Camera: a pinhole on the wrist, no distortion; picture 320 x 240 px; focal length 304.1 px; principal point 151.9 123.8 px. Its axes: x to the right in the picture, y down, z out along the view. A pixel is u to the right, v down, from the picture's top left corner.
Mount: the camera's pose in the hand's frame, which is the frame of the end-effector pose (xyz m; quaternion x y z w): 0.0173 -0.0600 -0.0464 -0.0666 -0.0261 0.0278 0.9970
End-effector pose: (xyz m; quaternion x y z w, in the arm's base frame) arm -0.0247 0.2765 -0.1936 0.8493 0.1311 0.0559 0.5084
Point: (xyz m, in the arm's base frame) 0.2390 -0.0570 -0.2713
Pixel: 274 206
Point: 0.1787 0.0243 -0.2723
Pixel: 268 197
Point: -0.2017 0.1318 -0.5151
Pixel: outside the picture
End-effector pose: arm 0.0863 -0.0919 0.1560 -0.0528 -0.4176 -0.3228 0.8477
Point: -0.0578 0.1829 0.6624
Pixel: 255 224
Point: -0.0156 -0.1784 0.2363
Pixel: outside the picture
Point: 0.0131 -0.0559 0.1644
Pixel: 20 208
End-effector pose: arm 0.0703 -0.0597 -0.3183 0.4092 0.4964 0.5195 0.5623
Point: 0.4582 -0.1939 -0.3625
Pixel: 47 38
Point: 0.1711 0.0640 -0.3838
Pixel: outside the picture
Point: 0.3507 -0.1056 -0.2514
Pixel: 98 149
